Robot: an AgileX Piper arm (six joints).
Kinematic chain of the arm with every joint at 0, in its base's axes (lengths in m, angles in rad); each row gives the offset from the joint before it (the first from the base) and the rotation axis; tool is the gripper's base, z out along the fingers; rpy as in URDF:
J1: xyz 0 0 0.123 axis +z
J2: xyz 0 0 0 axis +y
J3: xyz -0.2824 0 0.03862 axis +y
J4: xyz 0.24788 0 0.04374 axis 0.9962 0 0.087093
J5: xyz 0 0 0 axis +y
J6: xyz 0.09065 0 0.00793 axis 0.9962 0 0.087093
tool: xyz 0 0 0 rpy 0 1.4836 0
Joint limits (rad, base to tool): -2.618..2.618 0..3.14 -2.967..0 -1.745..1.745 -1.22..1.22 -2.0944..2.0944
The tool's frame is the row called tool.
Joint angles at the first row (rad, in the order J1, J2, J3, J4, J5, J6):
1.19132 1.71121 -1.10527 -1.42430 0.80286 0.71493
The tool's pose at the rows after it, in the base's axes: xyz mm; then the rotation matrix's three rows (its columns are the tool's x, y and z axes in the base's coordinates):
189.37, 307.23, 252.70; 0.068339, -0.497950, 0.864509; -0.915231, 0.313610, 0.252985; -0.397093, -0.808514, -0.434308
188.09, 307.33, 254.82; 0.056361, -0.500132, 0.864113; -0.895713, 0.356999, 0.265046; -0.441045, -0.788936, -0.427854
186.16, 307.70, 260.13; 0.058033, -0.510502, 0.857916; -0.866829, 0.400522, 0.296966; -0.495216, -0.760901, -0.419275
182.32, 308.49, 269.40; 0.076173, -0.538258, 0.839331; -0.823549, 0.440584, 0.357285; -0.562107, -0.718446, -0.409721
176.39, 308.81, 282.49; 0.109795, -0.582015, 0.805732; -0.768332, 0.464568, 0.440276; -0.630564, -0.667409, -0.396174
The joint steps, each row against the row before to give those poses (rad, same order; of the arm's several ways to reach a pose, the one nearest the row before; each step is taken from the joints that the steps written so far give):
0.00803 -0.00492 0.00557 -0.00143 0.00282 0.04731
0.00263 -0.00673 0.00226 -0.00908 -0.00609 0.05190
0.00120 -0.01584 0.00112 -0.01108 -0.02516 0.05011
0.00107 -0.02850 0.00042 -0.00888 -0.05367 0.04626
0.00031 -0.04088 0.00031 -0.00346 -0.07924 0.03113

